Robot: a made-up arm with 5 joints. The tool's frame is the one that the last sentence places. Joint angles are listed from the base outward.
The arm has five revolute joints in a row. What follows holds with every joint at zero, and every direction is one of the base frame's.
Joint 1 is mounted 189.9 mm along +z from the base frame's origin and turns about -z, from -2.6 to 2.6 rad.
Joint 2 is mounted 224.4 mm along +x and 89.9 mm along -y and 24.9 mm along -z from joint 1 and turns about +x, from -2.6 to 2.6 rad.
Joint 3 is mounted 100.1 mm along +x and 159.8 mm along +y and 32 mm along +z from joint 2 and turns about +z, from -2.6 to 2.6 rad.
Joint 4 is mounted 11.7 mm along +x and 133.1 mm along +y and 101.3 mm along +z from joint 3 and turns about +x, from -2.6 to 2.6 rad.
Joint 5 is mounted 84.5 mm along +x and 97.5 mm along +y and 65.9 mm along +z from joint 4 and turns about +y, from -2.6 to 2.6 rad.
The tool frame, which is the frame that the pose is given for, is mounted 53.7 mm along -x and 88.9 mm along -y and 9.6 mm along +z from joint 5; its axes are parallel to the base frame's.
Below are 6 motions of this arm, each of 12 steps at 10 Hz.
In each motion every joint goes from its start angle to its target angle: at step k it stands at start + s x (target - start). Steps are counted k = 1, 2, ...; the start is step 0. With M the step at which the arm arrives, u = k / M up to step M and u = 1 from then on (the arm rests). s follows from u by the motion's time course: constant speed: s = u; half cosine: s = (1 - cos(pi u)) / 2; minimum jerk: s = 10 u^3 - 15 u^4 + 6 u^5.
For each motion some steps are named. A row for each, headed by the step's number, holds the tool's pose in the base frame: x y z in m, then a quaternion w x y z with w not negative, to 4 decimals.
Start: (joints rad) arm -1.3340 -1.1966 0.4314 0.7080 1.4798
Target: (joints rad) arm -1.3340 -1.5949 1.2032 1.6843 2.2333
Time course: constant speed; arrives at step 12
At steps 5, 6, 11, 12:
5: -0.0574 0.4129 -0.0535 0.2484 -0.7102 0.6346 0.1765
6: -0.0430 0.4069 -0.0669 0.1946 -0.7049 0.6671 0.1423
11: 0.0335 0.3574 -0.1274 0.0736 0.6057 -0.7912 0.0421
12: 0.0488 0.3434 -0.1365 0.1247 0.5709 -0.8077 0.0778

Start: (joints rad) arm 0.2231 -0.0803 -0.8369 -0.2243 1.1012
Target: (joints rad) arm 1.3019 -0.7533 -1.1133 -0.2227 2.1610
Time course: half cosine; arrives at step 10
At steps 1, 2, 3, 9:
1: 0.5240 0.0143 0.3905 0.6889 0.1569 0.4874 -0.5130
2: 0.5285 -0.0230 0.3809 0.6460 0.1820 0.4958 -0.5511
3: 0.5291 -0.0833 0.3657 0.5750 0.2250 0.5028 -0.6049
9: 0.3010 -0.4640 0.2619 0.0357 0.5608 0.3272 -0.7597

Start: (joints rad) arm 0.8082 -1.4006 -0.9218 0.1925 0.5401
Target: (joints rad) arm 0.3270 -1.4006 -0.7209 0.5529 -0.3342
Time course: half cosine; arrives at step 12
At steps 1, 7, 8, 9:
1: 0.4406 -0.2053 0.0171 0.5662 -0.4218 0.0535 -0.7061
7: 0.4503 -0.0806 -0.0041 0.7270 -0.4993 -0.1912 -0.4309
8: 0.4500 -0.0586 -0.0078 0.7433 -0.4977 -0.2448 -0.3739
9: 0.4494 -0.0401 -0.0108 0.7532 -0.4919 -0.2914 -0.3253

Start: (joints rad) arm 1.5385 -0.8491 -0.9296 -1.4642 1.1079
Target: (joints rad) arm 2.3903 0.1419 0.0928 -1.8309 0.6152
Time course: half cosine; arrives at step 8
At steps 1, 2, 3, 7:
1: 0.1845 -0.5701 0.0729 0.3733 0.1260 -0.5698 0.7211
2: 0.1589 -0.5725 0.0812 0.3373 0.1219 -0.6295 0.6893
3: 0.1216 -0.5702 0.1053 0.2685 0.1118 -0.6996 0.6527
7: -0.0552 -0.4694 0.3049 0.0363 -0.1066 0.7376 -0.6658

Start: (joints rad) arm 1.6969 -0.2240 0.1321 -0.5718 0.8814
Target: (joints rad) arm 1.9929 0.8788 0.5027 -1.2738 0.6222
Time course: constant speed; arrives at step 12
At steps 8, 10, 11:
8: 0.0650 -0.3344 0.5167 0.5762 -0.0013 0.3530 -0.7371
10: -0.0016 -0.2987 0.5486 0.5808 -0.0234 0.2916 -0.7597
11: -0.0353 -0.2781 0.5600 0.5786 -0.0358 0.2595 -0.7724

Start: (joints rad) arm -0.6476 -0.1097 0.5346 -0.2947 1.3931
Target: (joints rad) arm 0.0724 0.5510 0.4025 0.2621 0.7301
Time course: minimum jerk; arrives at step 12
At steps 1, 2, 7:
1: 0.0773 0.4260 0.3716 0.6786 -0.4842 0.4569 0.3103
2: 0.0909 0.4196 0.3801 0.6867 -0.4627 0.4620 0.3177
7: 0.3049 0.1839 0.5000 0.8329 0.0291 0.4210 0.3581

